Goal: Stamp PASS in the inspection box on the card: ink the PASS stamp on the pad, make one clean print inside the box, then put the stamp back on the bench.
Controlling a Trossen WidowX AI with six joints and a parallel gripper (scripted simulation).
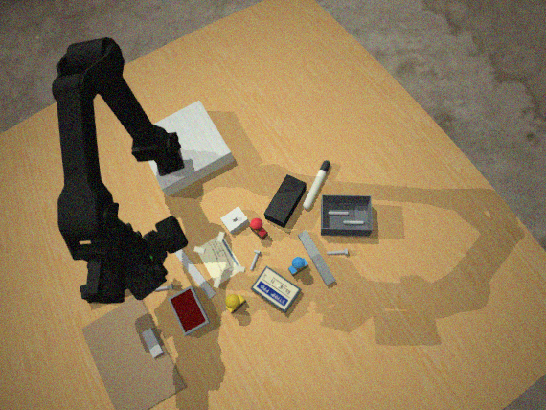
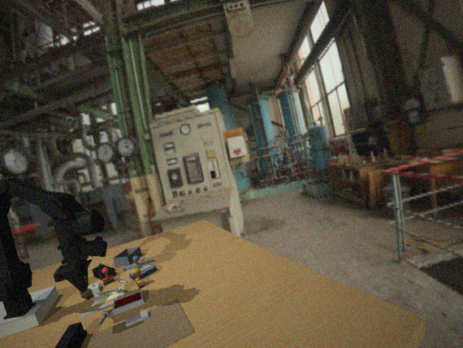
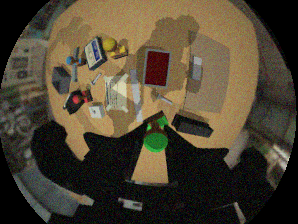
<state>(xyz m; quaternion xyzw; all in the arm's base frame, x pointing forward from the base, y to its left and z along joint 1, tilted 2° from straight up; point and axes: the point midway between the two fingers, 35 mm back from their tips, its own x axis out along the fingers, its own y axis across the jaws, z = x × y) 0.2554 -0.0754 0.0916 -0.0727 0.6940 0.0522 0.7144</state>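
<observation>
Now: the red ink pad 100 mm ahead of my gripper tip, 30 mm to the left of it and 90 mm below it. Round my gripper tip: yellow stamp: 120 mm ahead, 130 mm to the left, 70 mm below; then green-knobbed stamp: right at my gripper tip; then cream card: 10 mm ahead, 120 mm to the left, 90 mm below.
</observation>
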